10 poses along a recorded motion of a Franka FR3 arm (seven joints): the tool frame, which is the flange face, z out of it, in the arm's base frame.
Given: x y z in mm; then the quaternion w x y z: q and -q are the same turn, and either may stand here.
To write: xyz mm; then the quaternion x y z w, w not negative. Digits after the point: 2 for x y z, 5 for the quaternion.
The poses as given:
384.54 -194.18 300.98 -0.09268 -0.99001 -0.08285 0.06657
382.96 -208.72 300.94 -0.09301 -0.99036 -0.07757 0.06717
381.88 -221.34 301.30 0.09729 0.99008 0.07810 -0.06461
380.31 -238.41 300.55 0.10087 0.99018 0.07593 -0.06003
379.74 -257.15 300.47 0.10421 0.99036 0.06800 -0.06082
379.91 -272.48 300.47 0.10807 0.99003 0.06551 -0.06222
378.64 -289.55 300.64 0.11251 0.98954 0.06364 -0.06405
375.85 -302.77 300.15 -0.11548 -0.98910 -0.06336 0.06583
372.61 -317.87 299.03 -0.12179 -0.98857 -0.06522 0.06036
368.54 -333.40 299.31 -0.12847 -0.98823 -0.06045 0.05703
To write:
384.54 -194.18 300.98 0.99001 0.08285 -0.06657 0.09268
382.96 -208.72 300.94 0.99036 0.07757 -0.06717 0.09301
381.88 -221.34 301.30 0.99008 0.07810 -0.06461 0.09729
380.31 -238.41 300.55 0.99018 0.07593 -0.06003 0.10087
379.74 -257.15 300.47 0.99036 0.06800 -0.06082 0.10421
379.91 -272.48 300.47 0.99003 0.06551 -0.06222 0.10807
378.64 -289.55 300.64 0.98954 0.06364 -0.06405 0.11251
375.85 -302.77 300.15 0.98910 0.06336 -0.06583 0.11548
372.61 -317.87 299.03 0.98857 0.06522 -0.06036 0.12179
368.54 -333.40 299.31 0.98823 0.06045 -0.05703 0.12847

